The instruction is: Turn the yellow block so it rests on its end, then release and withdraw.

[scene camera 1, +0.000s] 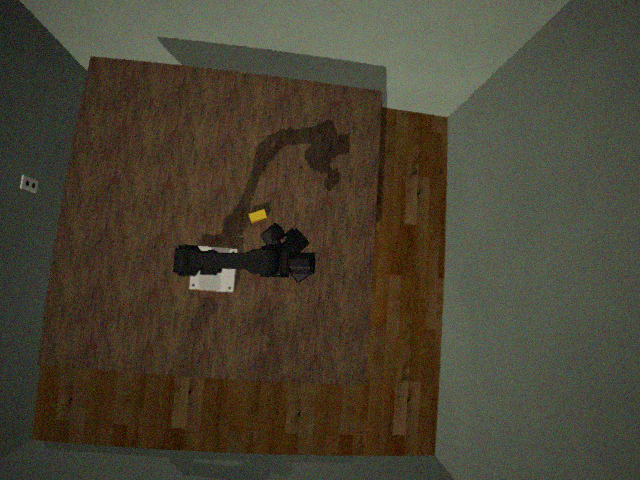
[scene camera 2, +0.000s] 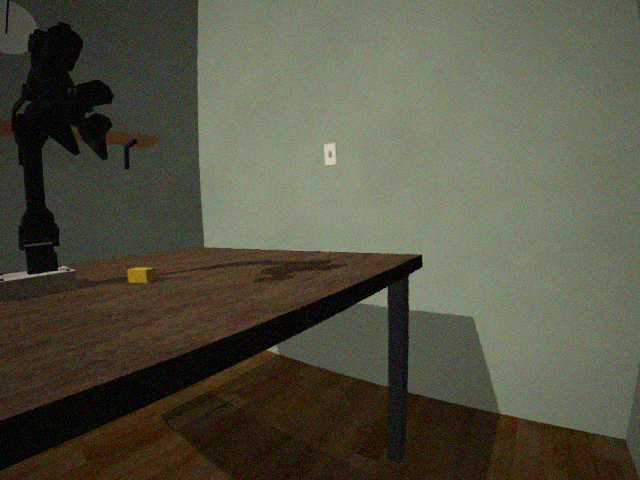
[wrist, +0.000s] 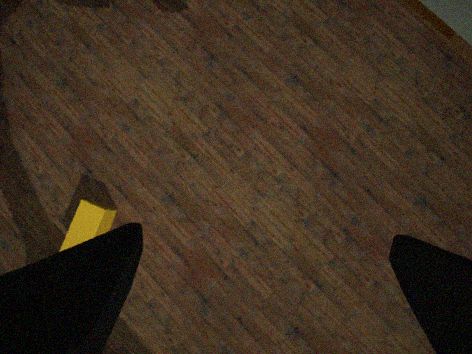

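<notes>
The yellow block [scene camera 1: 257, 215] [scene camera 2: 141, 274] [wrist: 87, 225] lies flat on a long side on the brown table [scene camera 1: 129, 155] [scene camera 2: 206, 304] [wrist: 275, 150]. In the wrist view it shows at the lower left, and the left finger hides its lower part. My gripper [scene camera 2: 92, 155] [wrist: 268, 241] is open and empty, with the fingers wide apart. It hangs high above the table, well clear of the block. In scene camera 1 the block is a little above and left of the dark gripper end of the arm.
The arm's pale base plate [scene camera 1: 211, 283] [scene camera 2: 41, 286] is on the table near the block. The arm's shadow falls across the table top. A wall shelf [scene camera 2: 147, 139] shows behind the arm, and a wall socket [scene camera 1: 28, 183] shows at the left in scene camera 1.
</notes>
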